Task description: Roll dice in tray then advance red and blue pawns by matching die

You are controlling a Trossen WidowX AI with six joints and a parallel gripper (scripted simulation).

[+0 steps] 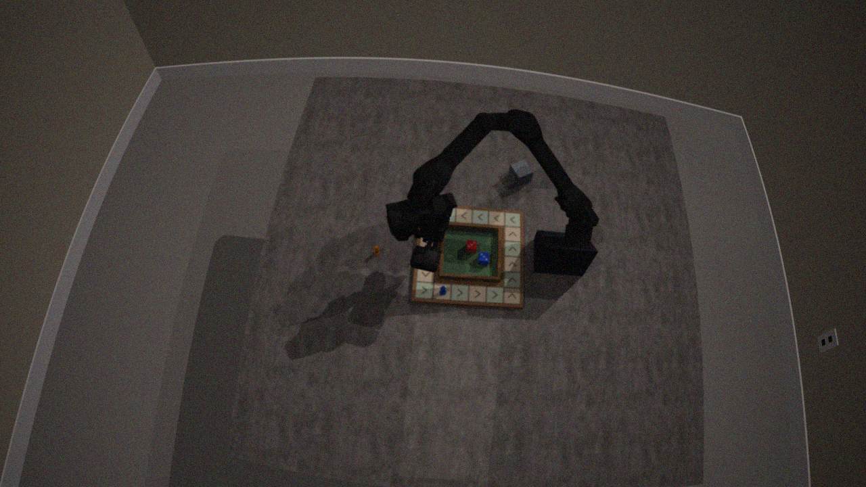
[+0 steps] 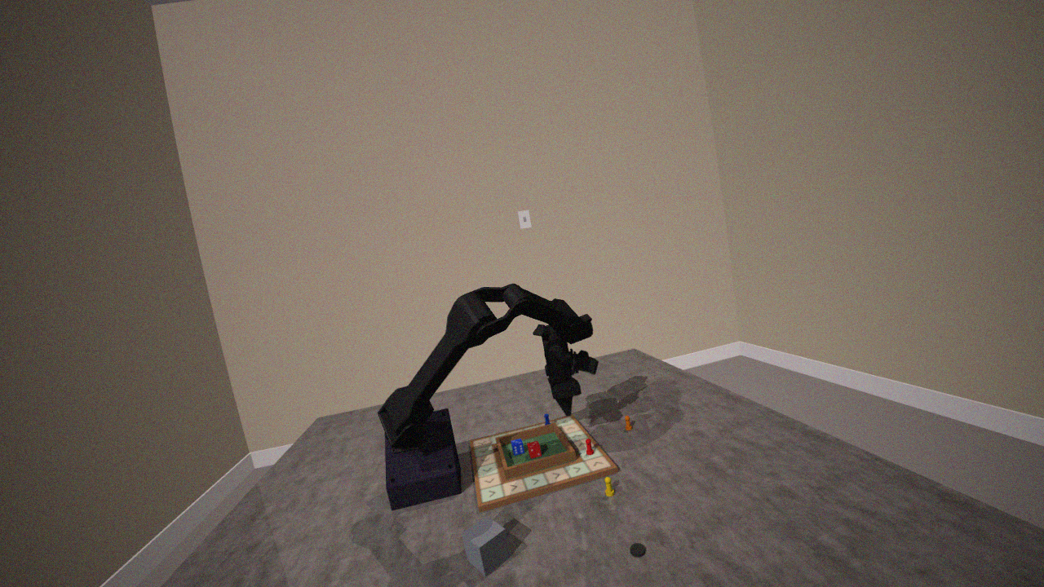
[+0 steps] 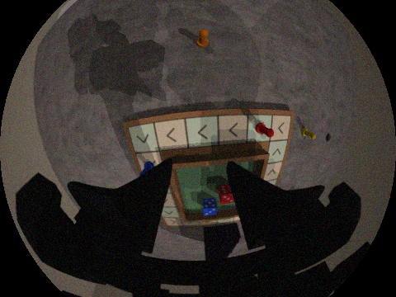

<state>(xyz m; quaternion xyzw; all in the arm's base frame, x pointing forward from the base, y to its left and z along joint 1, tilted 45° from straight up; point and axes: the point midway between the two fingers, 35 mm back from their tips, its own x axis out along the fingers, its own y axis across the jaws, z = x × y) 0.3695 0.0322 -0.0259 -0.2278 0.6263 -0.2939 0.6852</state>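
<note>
My gripper tip is 80 mm to the right of the blue pawn, 50 mm above it and 40 mm past it. From my gripper tip the other things lie so: orange pawn (140 mm ahead, 60 mm below, 10 mm to the right); red pawn (100 mm to the right, 50 mm below, 20 mm ahead); green tray (100 mm behind, 70 mm below, 30 mm to the right).
</note>
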